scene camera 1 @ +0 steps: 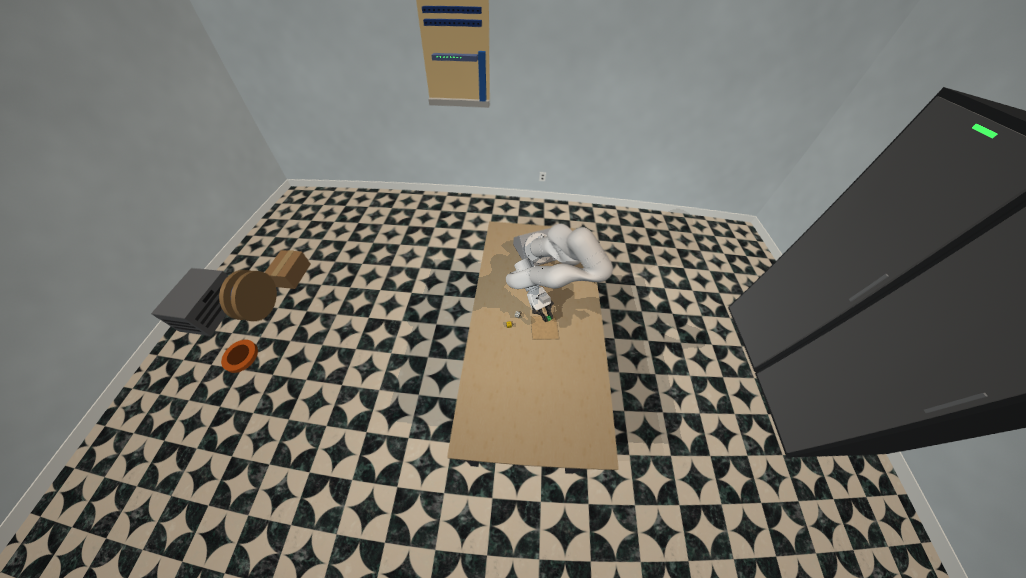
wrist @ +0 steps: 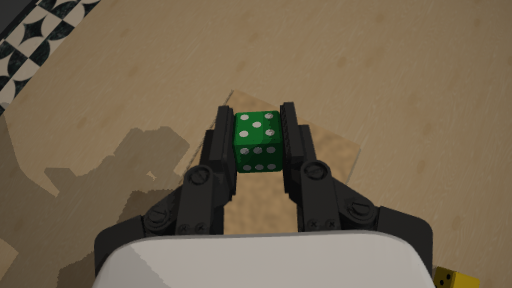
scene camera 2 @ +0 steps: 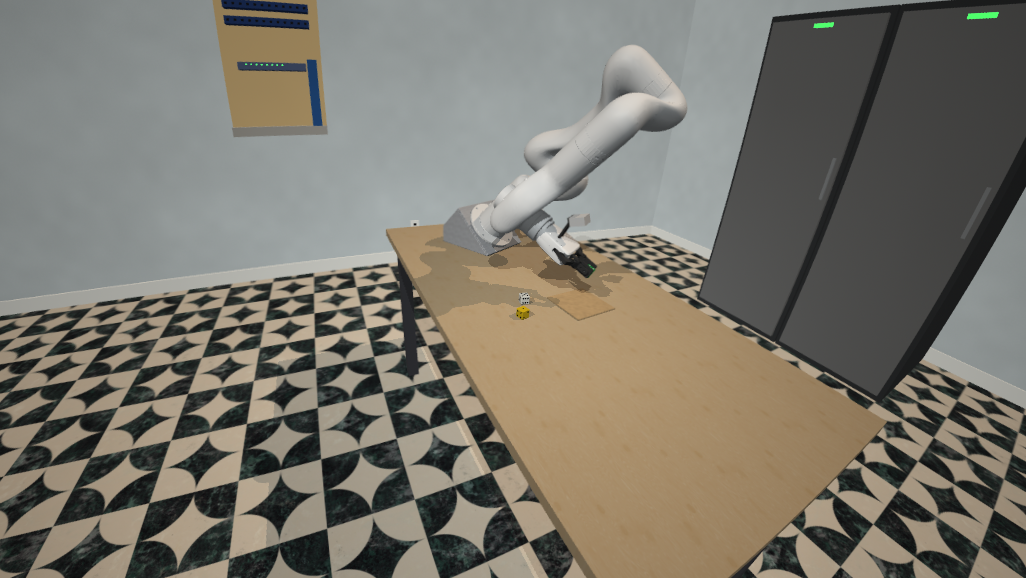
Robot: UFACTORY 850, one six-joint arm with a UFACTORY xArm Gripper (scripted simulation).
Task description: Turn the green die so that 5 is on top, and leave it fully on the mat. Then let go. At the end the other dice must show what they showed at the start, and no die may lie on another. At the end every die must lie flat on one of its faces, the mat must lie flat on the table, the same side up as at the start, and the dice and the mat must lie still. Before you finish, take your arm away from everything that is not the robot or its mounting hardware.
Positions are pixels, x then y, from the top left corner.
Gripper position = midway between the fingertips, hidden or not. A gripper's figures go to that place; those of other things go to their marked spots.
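Labels:
My gripper (wrist: 257, 124), 14 cm from the lens. Green die (wrist: 257, 142), 12 cm from the lens. Tan mat (wrist: 260, 205), 23 cm from the lens. Green die and tan mat, marked spots 12 cm apart.

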